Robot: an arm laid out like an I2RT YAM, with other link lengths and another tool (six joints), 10 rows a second.
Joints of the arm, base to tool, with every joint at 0 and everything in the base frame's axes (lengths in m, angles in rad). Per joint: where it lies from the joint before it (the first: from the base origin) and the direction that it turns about. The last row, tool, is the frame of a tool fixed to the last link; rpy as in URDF.
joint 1: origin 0 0 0.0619 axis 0 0 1
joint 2: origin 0.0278 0.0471 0.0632 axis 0 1 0
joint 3: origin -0.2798 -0.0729 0 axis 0 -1 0
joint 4: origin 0.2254 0.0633 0.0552 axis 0 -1 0
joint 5: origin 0.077 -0.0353 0.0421 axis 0 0 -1
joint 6: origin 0.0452 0 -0.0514 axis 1 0 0
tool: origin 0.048 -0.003 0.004 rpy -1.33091 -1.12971 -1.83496
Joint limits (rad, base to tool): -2.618..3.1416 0..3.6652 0..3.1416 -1.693..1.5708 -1.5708..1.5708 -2.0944..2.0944
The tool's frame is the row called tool.
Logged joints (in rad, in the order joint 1, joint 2, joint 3, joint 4, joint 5, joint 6), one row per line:
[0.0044 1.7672 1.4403 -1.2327 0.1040 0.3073]
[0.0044 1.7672 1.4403 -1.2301 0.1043 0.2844]
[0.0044 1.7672 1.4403 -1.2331 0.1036 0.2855]
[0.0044 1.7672 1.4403 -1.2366 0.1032 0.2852]
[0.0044 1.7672 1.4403 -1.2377 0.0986 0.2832]
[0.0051 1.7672 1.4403 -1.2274 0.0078 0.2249]
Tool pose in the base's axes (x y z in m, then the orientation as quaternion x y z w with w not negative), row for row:
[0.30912 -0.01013 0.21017 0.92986 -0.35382 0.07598 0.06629]
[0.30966 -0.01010 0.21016 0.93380 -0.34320 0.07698 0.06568]
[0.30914 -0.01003 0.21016 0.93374 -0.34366 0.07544 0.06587]
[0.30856 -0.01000 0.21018 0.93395 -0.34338 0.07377 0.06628]
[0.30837 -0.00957 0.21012 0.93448 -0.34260 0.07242 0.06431]
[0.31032 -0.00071 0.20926 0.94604 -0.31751 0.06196 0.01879]
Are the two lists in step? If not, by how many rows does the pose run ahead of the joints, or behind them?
They are in step.
